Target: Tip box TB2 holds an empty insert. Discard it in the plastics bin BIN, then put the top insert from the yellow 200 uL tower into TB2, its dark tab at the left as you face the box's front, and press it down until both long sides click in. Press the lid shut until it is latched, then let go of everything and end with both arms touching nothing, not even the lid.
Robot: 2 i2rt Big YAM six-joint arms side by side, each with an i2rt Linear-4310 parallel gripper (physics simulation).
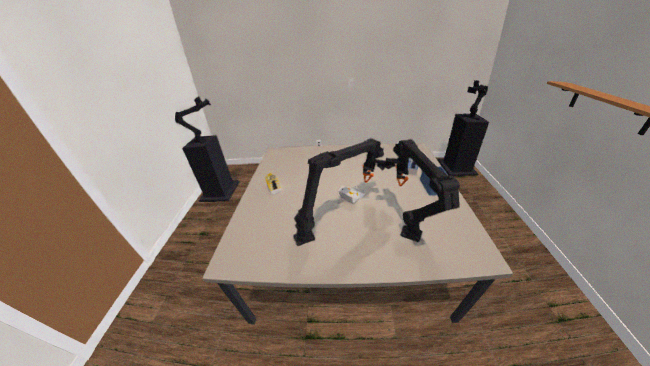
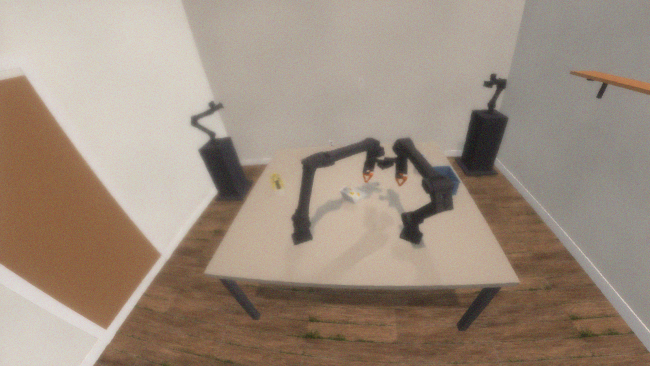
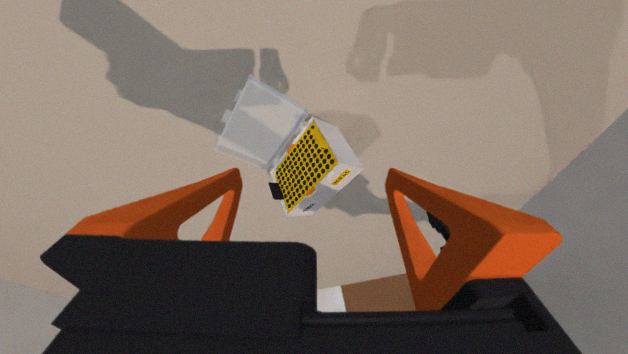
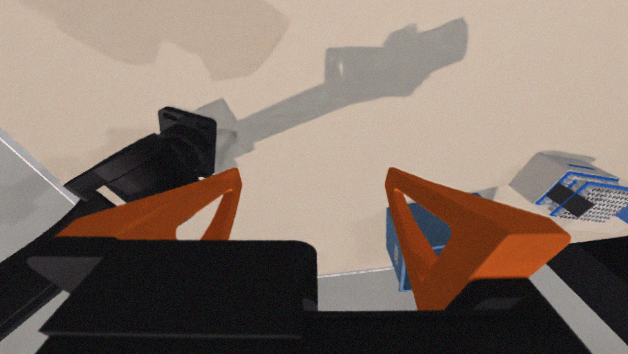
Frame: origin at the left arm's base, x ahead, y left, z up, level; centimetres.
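Seen in the pictures: left gripper, fingertip midpoint: (image 1: 365, 179) (image 2: 366, 179) (image 3: 313, 176); right gripper, fingertip midpoint: (image 1: 400, 181) (image 2: 400, 181) (image 4: 313, 175); left arm's base, origin of the base link: (image 1: 304, 238) (image 2: 302, 237); right arm's base, origin of the base link: (image 1: 411, 234) (image 2: 411, 236) (image 4: 191, 143).
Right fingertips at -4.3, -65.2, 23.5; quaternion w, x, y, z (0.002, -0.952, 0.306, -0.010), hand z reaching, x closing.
Pixels of each thing's top centre, then the offset from my right fingertips to it, as dx, dy, dz. "pt": a spot on its surface instead. Level surfaces: height alone.
- table with its clear lid, surface spot: (image 3: 265, 122) pt +26.2, +16.2, -23.3
- yellow insert, middle of its top: (image 3: 298, 186) +25.1, +21.7, -14.3
- dark tab, middle of its top: (image 3: 276, 199) +30.2, +23.8, -16.0
- yellow tower, surface spot: (image 1: 273, 183) (image 2: 277, 183) pt +55.9, +70.8, -13.2
- blue bin BIN, middle of its top: (image 4: 454, 266) (image 2: 443, 173) (image 1: 437, 174) +5.5, -42.4, -11.5
- blue-trimmed tower, middle of its top: (image 4: 613, 215) (image 1: 414, 158) +31.2, -42.5, -11.1
- table, its level: dz -23.5
Tip box TB2 (image 1: 351, 195) (image 2: 352, 195) (image 3: 320, 167) stands on the table with its clear lid (image 3: 265, 122) swung open. A yellow insert (image 3: 306, 167) with dark holes lies in it, and a dark tab (image 3: 275, 191) sticks out at one corner. Whether both long sides are clicked in, I cannot tell. My left gripper (image 1: 368, 179) (image 2: 368, 179) (image 3: 313, 176) is open and empty above and behind the box. My right gripper (image 1: 402, 182) (image 2: 401, 182) (image 4: 313, 175) is open and empty over the table. The yellow tower (image 1: 273, 183) (image 2: 277, 182) stands at the left. The blue bin BIN (image 1: 428, 185) (image 2: 454, 181) (image 4: 393, 242) is at the right.
A blue-trimmed tower (image 4: 540, 175) of inserts stands near the bin. The table (image 1: 250, 250) (image 2: 250, 255) carries both arms, whose wrists are close together at the middle. Black pedestals (image 1: 207, 167) (image 1: 465, 144) stand beyond the table's sides.
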